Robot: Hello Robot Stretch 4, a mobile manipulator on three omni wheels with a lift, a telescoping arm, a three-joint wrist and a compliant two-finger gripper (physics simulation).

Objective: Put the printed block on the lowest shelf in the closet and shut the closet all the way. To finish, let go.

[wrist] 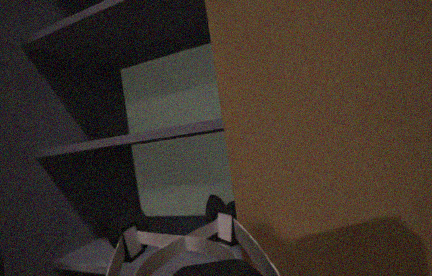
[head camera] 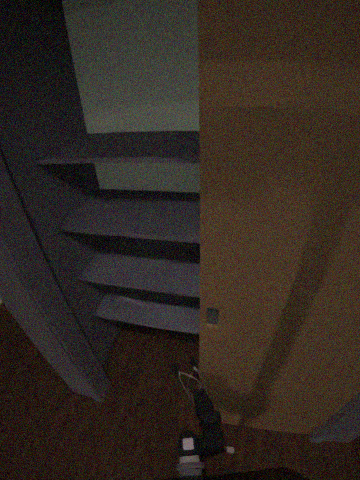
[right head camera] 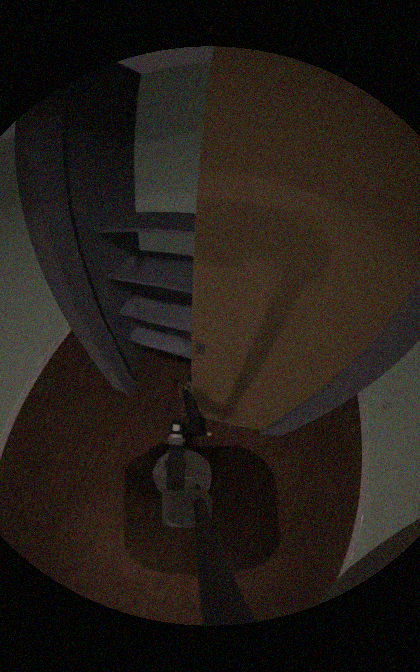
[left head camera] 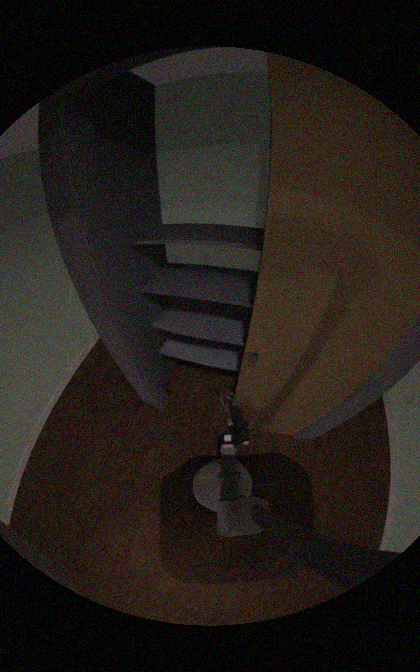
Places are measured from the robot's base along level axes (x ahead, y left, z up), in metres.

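Where they show: gripper, fingertip midpoint: [wrist: 176, 217] [head camera: 182, 359].
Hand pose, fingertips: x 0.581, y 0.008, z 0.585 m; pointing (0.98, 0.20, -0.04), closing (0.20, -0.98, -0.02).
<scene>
After its pixels a point has its place.
The closet's orange-brown sliding door [head camera: 270, 200] @[x 0.488, y -0.178, z 1.319 m] [left head camera: 310, 225] [right head camera: 260, 215] [wrist: 325, 125] @[x 0.507, y -0.111, z 0.648 m] covers the right part; the left part stands open. The lowest shelf [head camera: 145, 311] @[x 1.001, y 0.205, z 0.379 m] [left head camera: 200, 354] [right head camera: 160, 343] shows left of the door's edge, bare there; its right part is hidden. The printed block does not show clearly in any view. My gripper [head camera: 186, 367] [left head camera: 225, 395] [right head camera: 183, 384] [wrist: 176, 217] @[x 0.581, y 0.008, z 0.585 m] is partly open with no object between its fingers. It is low at the door's left edge, its right finger close to that edge; contact is unclear.
A small recessed handle [head camera: 212, 316] @[x 0.525, y -0.089, z 0.939 m] [left head camera: 253, 357] [right head camera: 200, 348] is low on the door near its left edge. The closet's grey left side panel [head camera: 50, 310] @[x 0.676, y 0.494, z 0.818 m] stands at the left. A tiny white thing [head camera: 230, 450] @[x 0.345, y -0.202, z 0.004 m] [left head camera: 246, 443] [right head camera: 209, 434] shows beside my wrist, seemingly on the floor.
</scene>
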